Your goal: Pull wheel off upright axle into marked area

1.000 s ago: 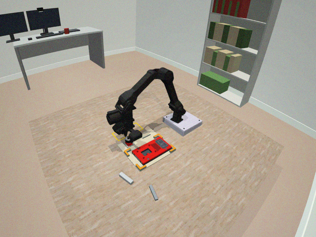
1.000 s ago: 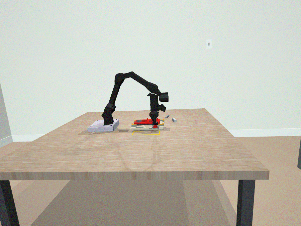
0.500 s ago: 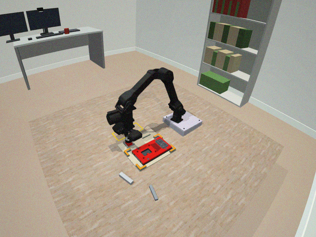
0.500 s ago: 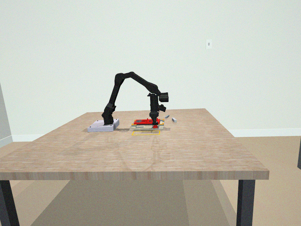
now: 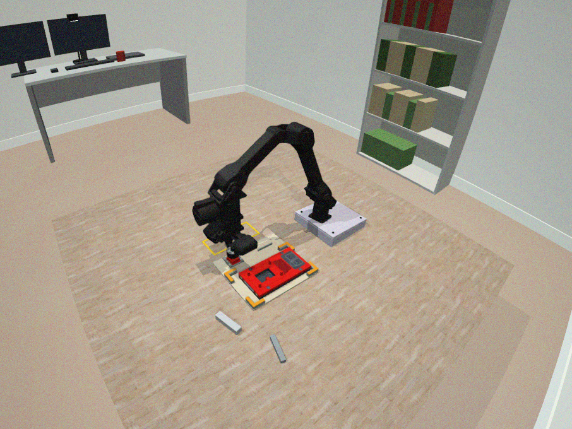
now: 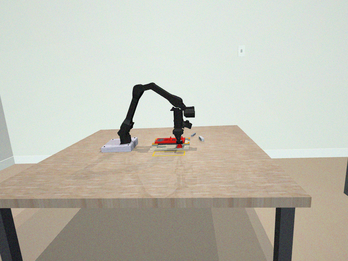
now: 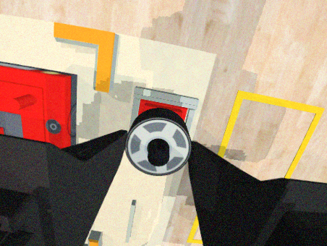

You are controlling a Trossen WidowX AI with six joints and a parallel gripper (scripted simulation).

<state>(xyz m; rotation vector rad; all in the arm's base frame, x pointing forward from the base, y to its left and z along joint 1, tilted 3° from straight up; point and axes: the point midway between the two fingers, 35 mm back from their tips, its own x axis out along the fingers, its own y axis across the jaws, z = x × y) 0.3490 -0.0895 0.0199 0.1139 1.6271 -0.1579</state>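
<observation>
The black wheel is right at my gripper tip.
</observation>
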